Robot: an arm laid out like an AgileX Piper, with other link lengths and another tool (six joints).
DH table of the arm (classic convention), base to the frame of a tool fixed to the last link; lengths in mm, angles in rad. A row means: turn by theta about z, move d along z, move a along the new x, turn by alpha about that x. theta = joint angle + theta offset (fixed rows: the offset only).
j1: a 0, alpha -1.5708, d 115.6, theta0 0
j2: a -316.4, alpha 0, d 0, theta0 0.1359
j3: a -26.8, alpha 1.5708, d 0, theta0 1.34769
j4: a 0, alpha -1.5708, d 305.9, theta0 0
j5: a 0, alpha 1.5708, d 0, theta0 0
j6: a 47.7, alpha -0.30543, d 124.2, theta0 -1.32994
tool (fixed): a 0, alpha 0, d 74.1, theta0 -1.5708
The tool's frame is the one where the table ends.
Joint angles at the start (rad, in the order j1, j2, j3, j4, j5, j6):
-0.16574, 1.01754, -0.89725, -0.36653, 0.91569, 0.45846
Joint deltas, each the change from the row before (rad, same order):
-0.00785, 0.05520, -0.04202, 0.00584, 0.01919, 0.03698
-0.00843, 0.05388, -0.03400, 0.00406, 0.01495, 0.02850
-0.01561, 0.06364, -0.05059, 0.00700, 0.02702, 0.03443
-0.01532, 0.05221, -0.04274, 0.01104, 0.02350, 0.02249
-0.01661, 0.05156, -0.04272, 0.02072, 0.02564, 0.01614
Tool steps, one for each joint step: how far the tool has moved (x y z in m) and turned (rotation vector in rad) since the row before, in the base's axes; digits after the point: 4 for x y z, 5 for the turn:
0.0090, -0.0017, -0.0012, 0.02980, 0.01580, -0.04337
0.0085, -0.0023, -0.0038, 0.02353, 0.02197, -0.03639
0.0094, -0.0042, -0.0021, 0.02895, 0.02358, -0.05332
0.0076, -0.0037, -0.0023, 0.02588, 0.02041, -0.04280
0.0073, -0.0027, -0.0034, 0.03280, 0.02204, -0.04047

